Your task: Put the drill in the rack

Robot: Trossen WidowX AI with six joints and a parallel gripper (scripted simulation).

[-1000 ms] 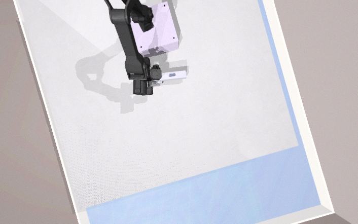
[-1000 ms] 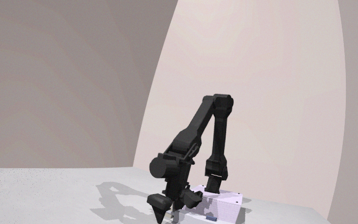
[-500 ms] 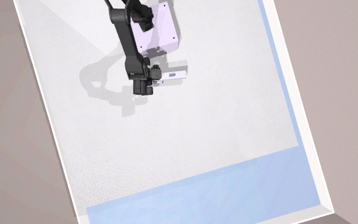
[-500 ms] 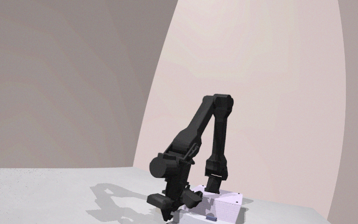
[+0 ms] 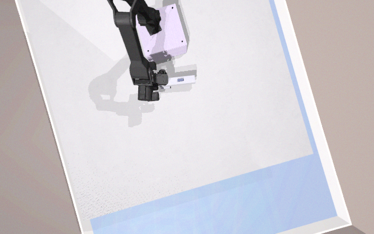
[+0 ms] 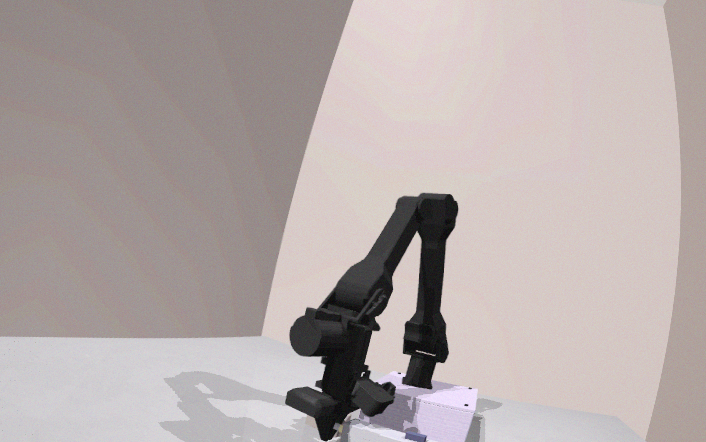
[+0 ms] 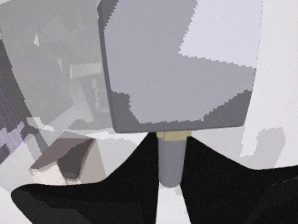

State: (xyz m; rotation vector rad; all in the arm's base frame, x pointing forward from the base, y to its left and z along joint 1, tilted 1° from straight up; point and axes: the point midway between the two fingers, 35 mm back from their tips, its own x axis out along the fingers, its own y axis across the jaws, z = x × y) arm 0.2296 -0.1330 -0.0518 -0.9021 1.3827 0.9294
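Right now my gripper tip is 5 cm to the right of the drill, 4 cm below it and 2 cm short of it. Also, from my gripper tip: key (13 cm to the left, 6 cm ahead, 4 cm above); housing block (11 cm to the left, 4 cm ahead, 3 cm above); rack (9 cm behind, 2 cm to the right).
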